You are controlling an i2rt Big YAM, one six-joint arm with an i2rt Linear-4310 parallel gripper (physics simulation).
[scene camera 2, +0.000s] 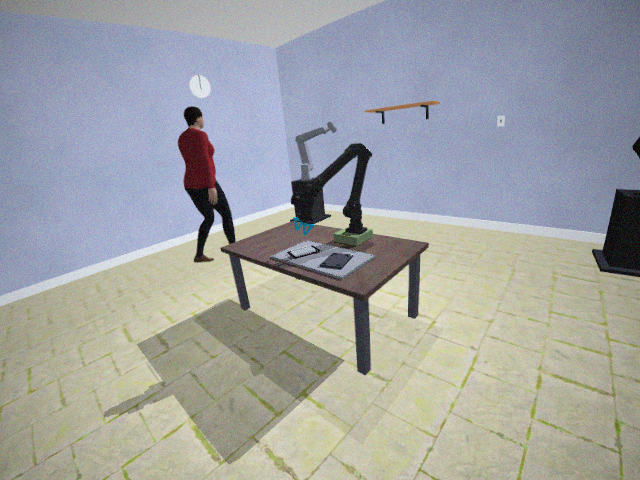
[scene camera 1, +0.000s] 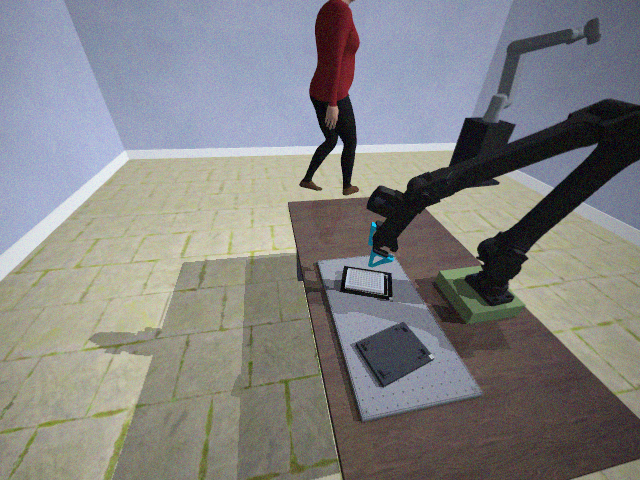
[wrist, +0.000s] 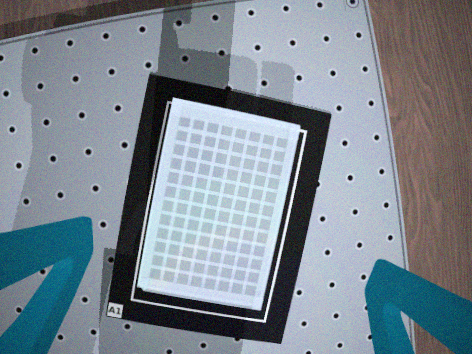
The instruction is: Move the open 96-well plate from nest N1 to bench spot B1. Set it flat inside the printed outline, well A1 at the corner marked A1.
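Where they show: gripper, fingertip midpoint: (scene camera 2: 300,233) (scene camera 1: 370,255) (wrist: 232,256); arm's base, origin of the base link: (scene camera 2: 356,230) (scene camera 1: 487,289).
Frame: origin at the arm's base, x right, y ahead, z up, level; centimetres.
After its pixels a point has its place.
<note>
The white 96-well plate (scene camera 1: 366,281) @[z -2.7, x 14.7, y 35.0 cm] (scene camera 2: 303,251) @[z -2.5, x 13.7, y 36.9 cm] (wrist: 215,205) @[z -2.8, x 15.6, y 35.2 cm] lies on the black printed card (scene camera 1: 389,290) @[z -3.9, x 10.1, y 28.5 cm] (wrist: 307,175) @[z -3.8, x 22.2, y 35.4 cm] of spot B1. It looks flat. In the wrist view the white outline shows along its left, right and near sides; at the far edge the plate covers the line. The A1 label (wrist: 114,310) @[z -3.8, x 6.8, y 29.7 cm] is at the card's near left corner. The plate's own A1 well cannot be made out. The dark nest (scene camera 1: 395,353) @[z -2.9, x -10.8, y 38.0 cm] (scene camera 2: 337,260) @[z -2.9, x -11.0, y 38.7 cm] holds no plate. My gripper (scene camera 1: 371,254) @[z 7.9, x 15.8, y 34.9 cm] (scene camera 2: 301,231) @[z 7.9, x 15.8, y 34.9 cm] (wrist: 232,256) @[z 7.9, x 15.8, y 34.9 cm] is open and empty, above the plate's level and apart from it.
The card and nest are on a grey perforated board (scene camera 1: 413,393) @[z -4.0, x -20.3, y 38.2 cm] (scene camera 2: 356,262) @[z -4.0, x -20.0, y 34.6 cm] on a brown table (scene camera 1: 496,428) @[z -5.3, x -30.9, y 23.7 cm] (scene camera 2: 392,248) @[z -5.3, x -27.7, y 6.9 cm]. My arm stands on a green base (scene camera 1: 496,313) @[z -2.0, x -7.4, y 2.5 cm] (scene camera 2: 353,237) @[z -0.2, x -4.4, y 10.9 cm] beside the board. A person (scene camera 1: 336,62) (scene camera 2: 197,160) is beyond the table.
</note>
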